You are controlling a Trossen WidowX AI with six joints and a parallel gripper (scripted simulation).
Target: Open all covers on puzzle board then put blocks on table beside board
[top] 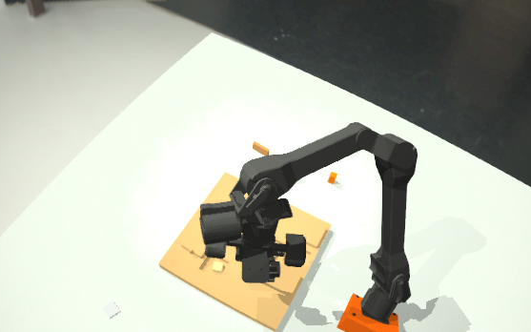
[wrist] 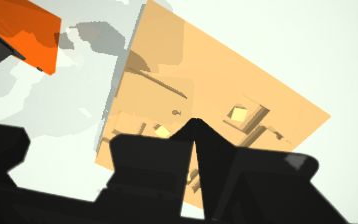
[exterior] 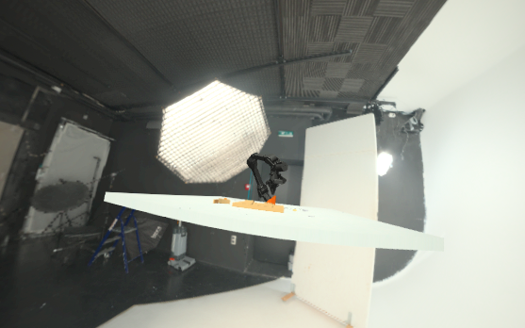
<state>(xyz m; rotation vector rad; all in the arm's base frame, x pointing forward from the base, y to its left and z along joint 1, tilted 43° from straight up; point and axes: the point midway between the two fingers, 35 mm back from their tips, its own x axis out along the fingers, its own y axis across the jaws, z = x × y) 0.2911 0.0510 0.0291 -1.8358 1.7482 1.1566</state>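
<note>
The tan puzzle board is 30 mm ahead of my gripper tip, 90 mm to the right of it and 70 mm below it. Round my gripper tip: orange block: 90 mm behind, 340 mm to the right, 80 mm below; then pale grey block: 240 mm ahead, 200 mm to the left, 90 mm below; then tan box: 40 mm ahead, 320 mm to the right, 80 mm below.
</note>
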